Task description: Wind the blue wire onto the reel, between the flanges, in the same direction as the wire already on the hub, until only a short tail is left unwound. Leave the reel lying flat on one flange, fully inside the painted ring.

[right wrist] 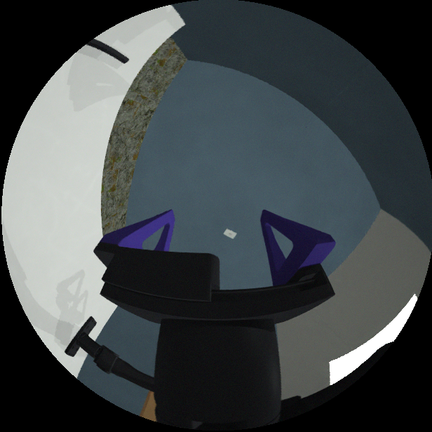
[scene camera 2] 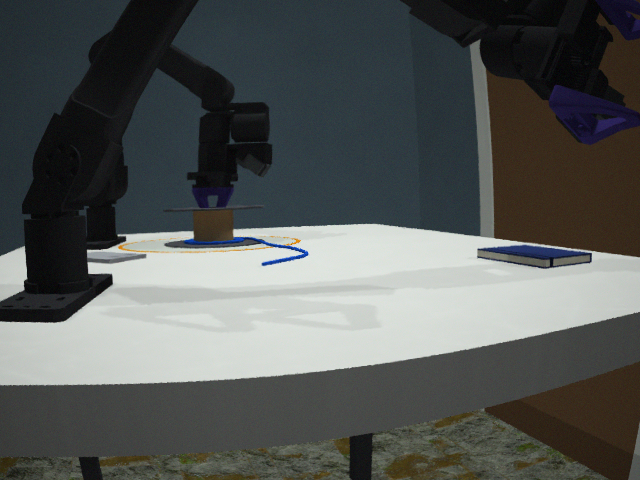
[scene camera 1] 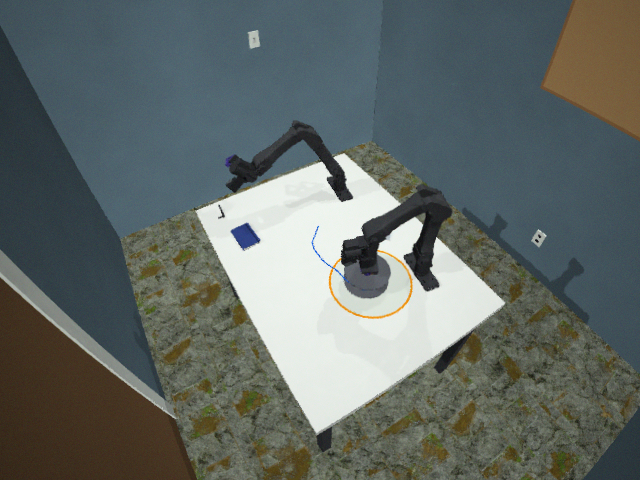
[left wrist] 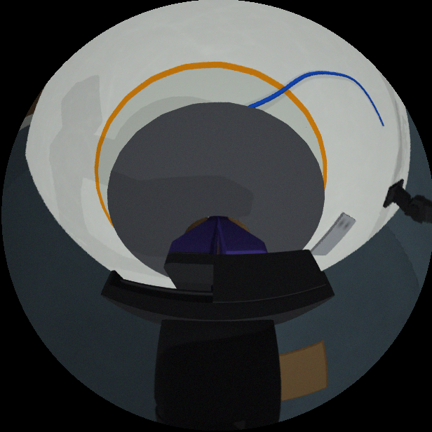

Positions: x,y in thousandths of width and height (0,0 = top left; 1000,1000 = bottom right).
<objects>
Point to a reel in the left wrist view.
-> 476,369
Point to a reel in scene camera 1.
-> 582,597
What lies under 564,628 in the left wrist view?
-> My left gripper.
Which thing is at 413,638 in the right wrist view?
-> My right gripper.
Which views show the reel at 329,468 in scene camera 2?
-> Scene camera 2, scene camera 1 and the left wrist view only.
</objects>
